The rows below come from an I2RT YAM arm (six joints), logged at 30 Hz.
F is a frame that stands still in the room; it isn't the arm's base.
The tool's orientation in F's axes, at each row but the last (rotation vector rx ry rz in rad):
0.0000, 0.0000, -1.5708
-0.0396, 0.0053, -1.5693
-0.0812, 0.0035, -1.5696
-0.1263, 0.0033, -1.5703
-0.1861, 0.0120, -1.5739
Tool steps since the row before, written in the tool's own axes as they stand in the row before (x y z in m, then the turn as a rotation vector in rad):
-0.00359, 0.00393, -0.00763, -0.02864, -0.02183, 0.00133
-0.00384, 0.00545, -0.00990, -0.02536, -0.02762, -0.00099
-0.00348, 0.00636, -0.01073, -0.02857, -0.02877, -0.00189
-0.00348, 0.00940, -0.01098, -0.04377, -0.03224, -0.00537
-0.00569, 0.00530, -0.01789, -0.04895, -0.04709, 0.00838
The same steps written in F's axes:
0.00393, 0.00359, -0.00763, -0.02183, 0.02864, 0.00133
0.00516, 0.00363, -0.01013, -0.02768, 0.02530, -0.00075
0.00577, 0.00294, -0.01122, -0.02888, 0.02847, -0.00175
0.00846, 0.00257, -0.01195, -0.03265, 0.04336, -0.00611
0.00301, 0.00362, -0.01893, -0.04565, 0.05023, 0.00873

